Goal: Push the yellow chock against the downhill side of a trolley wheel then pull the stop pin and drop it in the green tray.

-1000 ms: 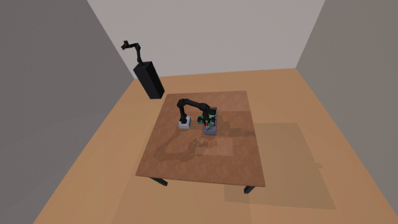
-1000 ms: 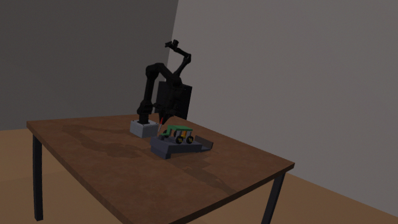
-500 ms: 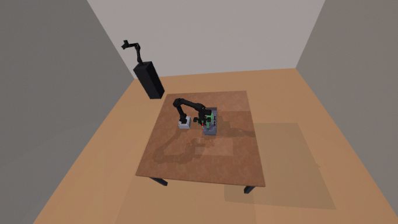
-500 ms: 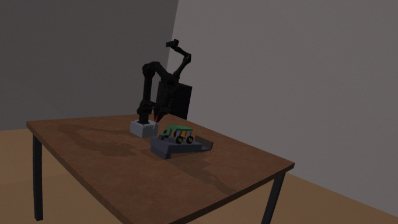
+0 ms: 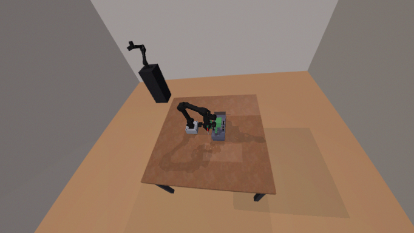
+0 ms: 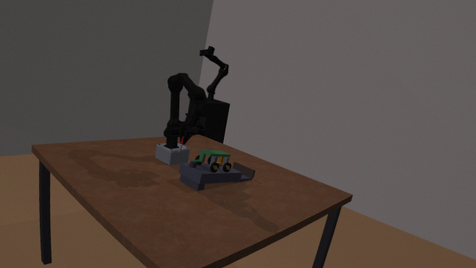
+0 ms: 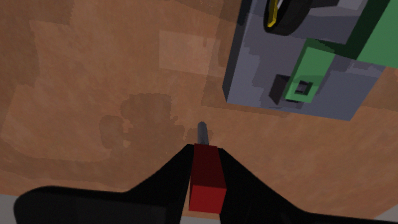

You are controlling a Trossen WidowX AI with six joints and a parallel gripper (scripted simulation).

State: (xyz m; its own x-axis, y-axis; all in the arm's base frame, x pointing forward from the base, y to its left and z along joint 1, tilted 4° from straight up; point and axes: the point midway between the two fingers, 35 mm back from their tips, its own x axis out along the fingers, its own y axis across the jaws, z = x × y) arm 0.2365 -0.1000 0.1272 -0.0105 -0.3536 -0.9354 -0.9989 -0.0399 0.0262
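My gripper tip is 210 mm to the right of the green tray, 180 mm above it and 40 mm past it. From my gripper tip the other things lie so: stop pin right at my gripper tip; grey ramp 140 mm to the left, 130 mm below, 100 mm ahead; trolley 140 mm to the left, 100 mm ahead, 70 mm below.
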